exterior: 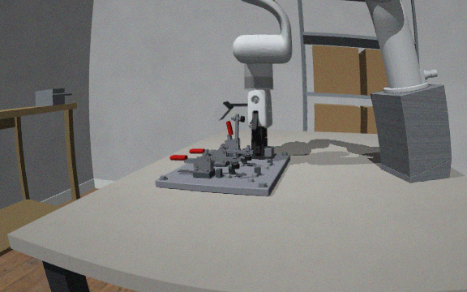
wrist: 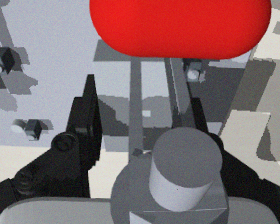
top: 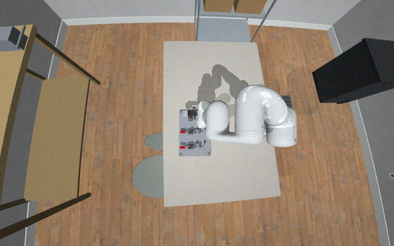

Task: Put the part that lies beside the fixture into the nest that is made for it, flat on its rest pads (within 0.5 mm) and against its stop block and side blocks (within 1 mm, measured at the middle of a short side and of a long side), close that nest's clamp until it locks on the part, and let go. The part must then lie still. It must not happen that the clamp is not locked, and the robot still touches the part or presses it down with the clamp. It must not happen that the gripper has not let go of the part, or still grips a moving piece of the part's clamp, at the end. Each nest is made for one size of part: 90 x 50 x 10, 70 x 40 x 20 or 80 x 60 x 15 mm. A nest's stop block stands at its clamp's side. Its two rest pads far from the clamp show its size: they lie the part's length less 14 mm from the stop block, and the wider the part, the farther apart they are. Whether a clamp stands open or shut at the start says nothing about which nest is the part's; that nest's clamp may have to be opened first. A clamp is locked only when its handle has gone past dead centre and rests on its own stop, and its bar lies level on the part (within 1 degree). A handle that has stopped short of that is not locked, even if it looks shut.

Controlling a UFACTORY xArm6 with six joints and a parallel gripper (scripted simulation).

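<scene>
Now: the grey block part 1 cm below my hand. From my hand the other things lie so: grey fixture plate 5 cm ahead, 10 cm to the left, 4 cm below.
</scene>
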